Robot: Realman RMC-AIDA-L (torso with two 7-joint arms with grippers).
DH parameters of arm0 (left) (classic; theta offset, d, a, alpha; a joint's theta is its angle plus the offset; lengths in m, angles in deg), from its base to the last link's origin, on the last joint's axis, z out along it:
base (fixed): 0 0 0 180
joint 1: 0 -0.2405 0 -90
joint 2: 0 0 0 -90
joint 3: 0 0.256 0 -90
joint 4: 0 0 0 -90
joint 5: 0 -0.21 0 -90
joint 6: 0 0 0 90
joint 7: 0 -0.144 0 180
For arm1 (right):
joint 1: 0 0.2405 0 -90
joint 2: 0 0 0 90
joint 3: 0 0.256 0 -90
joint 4: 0 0 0 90
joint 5: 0 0.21 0 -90
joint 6: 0 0 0 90
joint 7: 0 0.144 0 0
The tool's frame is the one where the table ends.
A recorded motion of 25 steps. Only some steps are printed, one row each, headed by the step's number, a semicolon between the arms.
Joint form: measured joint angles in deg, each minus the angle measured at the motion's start. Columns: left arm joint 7, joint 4, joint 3, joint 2, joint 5, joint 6, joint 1; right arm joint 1, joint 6, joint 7, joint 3, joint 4, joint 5, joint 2.
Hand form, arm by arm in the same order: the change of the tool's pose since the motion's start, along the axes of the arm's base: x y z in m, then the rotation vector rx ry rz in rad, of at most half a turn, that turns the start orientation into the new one. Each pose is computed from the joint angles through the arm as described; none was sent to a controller.
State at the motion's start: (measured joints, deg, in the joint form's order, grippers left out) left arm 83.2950 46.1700 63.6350 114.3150 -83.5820 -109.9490 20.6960; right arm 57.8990 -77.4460 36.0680 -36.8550 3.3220 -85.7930 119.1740
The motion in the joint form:
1: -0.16 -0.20 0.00 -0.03 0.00 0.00 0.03; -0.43 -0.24 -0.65 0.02 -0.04 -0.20 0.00
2: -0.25 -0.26 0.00 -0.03 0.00 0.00 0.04; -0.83 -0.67 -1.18 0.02 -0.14 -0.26 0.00
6: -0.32 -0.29 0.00 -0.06 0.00 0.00 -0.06; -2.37 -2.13 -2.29 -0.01 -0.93 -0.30 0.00
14: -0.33 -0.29 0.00 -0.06 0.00 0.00 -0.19; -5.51 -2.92 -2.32 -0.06 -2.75 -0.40 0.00
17: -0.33 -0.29 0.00 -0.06 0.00 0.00 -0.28; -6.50 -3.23 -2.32 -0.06 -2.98 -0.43 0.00
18: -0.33 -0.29 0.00 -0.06 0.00 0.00 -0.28; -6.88 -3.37 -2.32 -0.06 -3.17 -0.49 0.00
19: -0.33 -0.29 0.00 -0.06 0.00 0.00 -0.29; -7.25 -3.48 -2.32 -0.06 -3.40 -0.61 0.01
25: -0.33 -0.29 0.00 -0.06 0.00 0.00 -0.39; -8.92 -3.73 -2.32 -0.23 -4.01 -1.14 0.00
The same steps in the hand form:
1: -0.0004 0.0000 -0.0002 0.0004 -0.0005 0.0004; 0.0026 -0.0014 0.0001 0.0064 -0.0037 0.0040
2: -0.0005 0.0000 -0.0003 0.0010 -0.0008 -0.0001; 0.0045 -0.0028 0.0007 0.0125 -0.0032 0.0091
6: -0.0011 -0.0004 -0.0002 0.0018 -0.0004 0.0012; 0.0116 -0.0063 0.0044 0.0324 0.0031 0.0191
14: -0.0017 -0.0009 -0.0002 0.0019 -0.0004 0.0034; 0.0293 -0.0104 0.0102 0.0549 0.0022 -0.0075
17: -0.0021 -0.0013 -0.0002 0.0019 -0.0004 0.0050; 0.0351 -0.0128 0.0111 0.0569 0.0041 -0.0186
18: -0.0021 -0.0013 -0.0002 0.0019 -0.0004 0.0050; 0.0372 -0.0136 0.0117 0.0586 0.0041 -0.0212
19: -0.0022 -0.0013 -0.0002 0.0019 -0.0004 0.0051; 0.0393 -0.0144 0.0122 0.0603 0.0029 -0.0231
25: -0.0026 -0.0017 -0.0002 0.0019 -0.0004 0.0069; 0.0495 -0.0189 0.0131 0.0614 -0.0061 -0.0373

